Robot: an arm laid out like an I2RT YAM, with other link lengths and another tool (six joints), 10 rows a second.
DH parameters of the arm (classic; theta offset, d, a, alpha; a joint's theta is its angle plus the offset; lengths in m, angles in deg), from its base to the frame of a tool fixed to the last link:
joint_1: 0 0.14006 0.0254 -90
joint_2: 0 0 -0.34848 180
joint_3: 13.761 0 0.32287 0
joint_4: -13.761 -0.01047 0.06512 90
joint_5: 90 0.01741 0 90
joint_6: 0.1 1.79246 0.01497 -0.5
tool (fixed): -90 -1.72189 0 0
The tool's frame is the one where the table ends.
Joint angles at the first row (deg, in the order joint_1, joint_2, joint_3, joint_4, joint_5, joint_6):
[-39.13 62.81 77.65 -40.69 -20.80 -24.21]
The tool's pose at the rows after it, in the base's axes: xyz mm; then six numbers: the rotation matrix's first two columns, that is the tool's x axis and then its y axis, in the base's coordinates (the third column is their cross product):
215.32, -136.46, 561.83, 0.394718, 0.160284, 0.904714, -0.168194, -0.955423, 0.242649
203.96, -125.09, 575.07, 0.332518, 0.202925, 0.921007, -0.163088, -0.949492, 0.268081
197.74, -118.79, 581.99, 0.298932, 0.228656, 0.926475, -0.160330, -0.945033, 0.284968
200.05, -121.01, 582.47, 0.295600, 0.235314, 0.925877, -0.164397, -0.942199, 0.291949
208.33, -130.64, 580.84, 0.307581, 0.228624, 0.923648, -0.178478, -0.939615, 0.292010
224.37, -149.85, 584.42, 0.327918, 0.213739, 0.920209, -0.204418, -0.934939, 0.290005
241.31, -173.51, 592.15, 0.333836, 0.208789, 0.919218, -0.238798, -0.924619, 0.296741
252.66, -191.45, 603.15, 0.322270, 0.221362, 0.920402, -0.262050, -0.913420, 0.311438
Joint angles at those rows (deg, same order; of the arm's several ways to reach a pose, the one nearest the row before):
[-39.20 60.14 77.47 -39.07 -22.46 -23.73]
[-39.20 57.87 77.47 -37.08 -23.88 -23.55]
[-39.18 56.66 77.47 -35.97 -24.60 -23.59]
[-39.20 57.01 77.47 -35.20 -24.40 -23.77]
[-39.53 58.65 77.87 -34.41 -23.68 -23.84]
[-40.21 62.52 80.47 -33.96 -22.48 -23.81]
[-41.37 66.96 83.96 -32.64 -21.52 -23.81]
[-42.44 70.35 87.39 -31.24 -21.41 -24.03]

